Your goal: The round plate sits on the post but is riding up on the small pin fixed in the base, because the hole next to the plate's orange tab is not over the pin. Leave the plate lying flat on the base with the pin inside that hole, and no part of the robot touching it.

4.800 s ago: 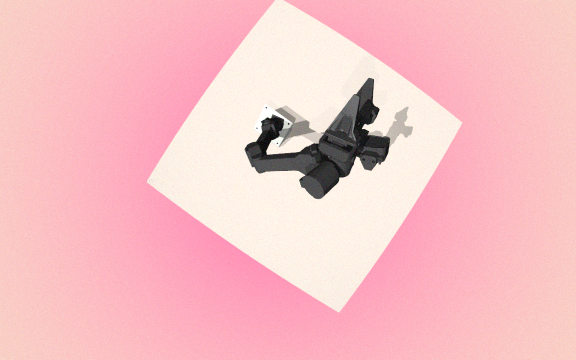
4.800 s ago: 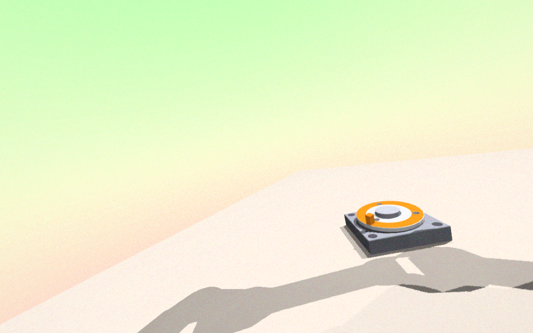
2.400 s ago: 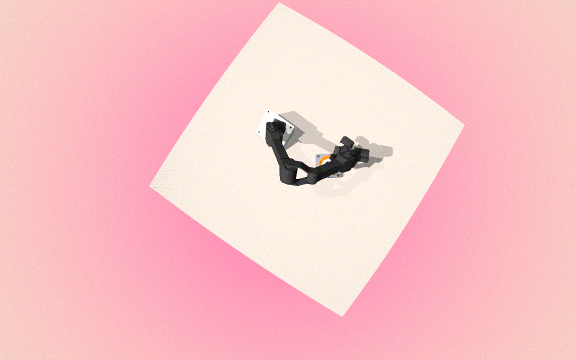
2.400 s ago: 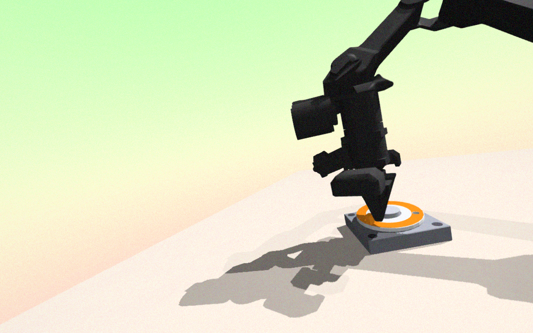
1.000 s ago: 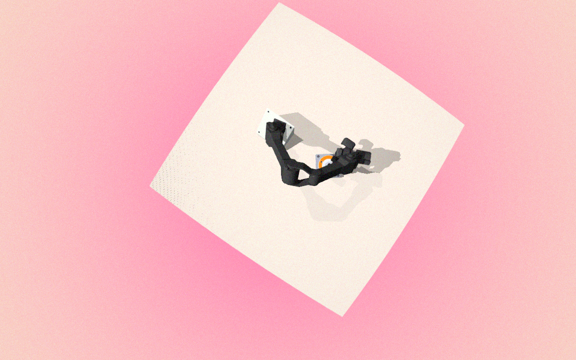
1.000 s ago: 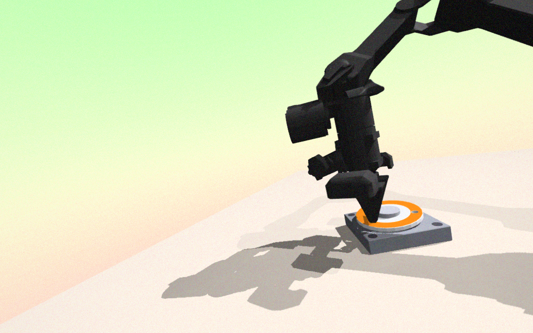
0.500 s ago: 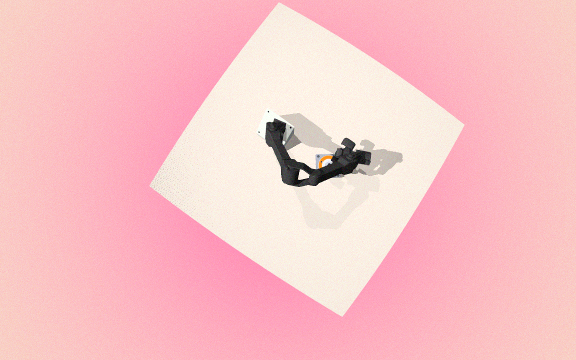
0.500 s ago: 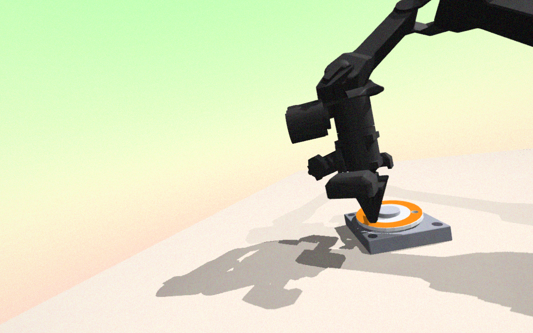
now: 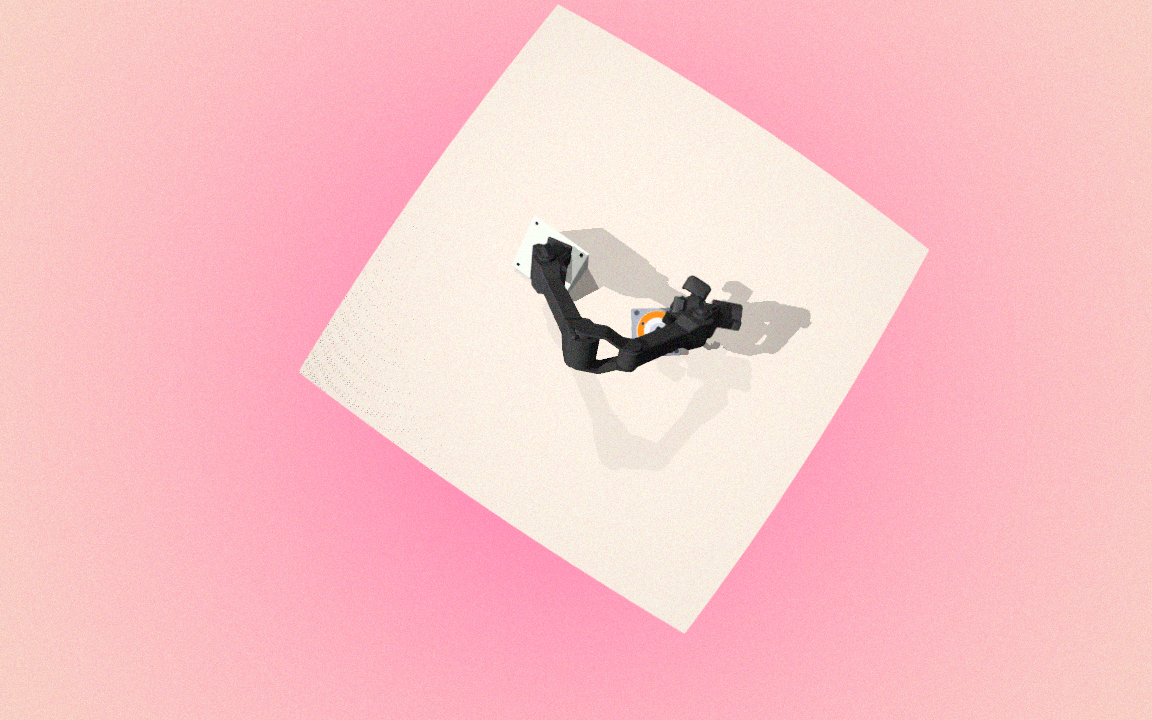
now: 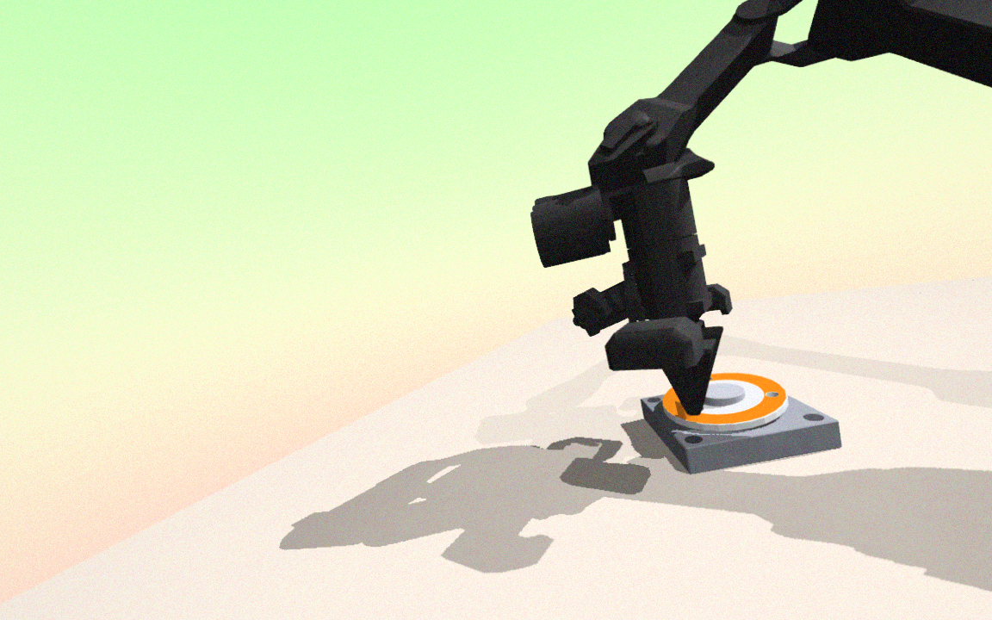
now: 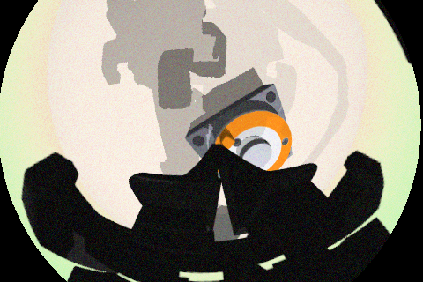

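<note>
Now: gripper tip 30 mm to the left of the round plate. Round my gripper tip: square grey base: 50 mm to the right, 20 mm below, 20 mm behind.
</note>
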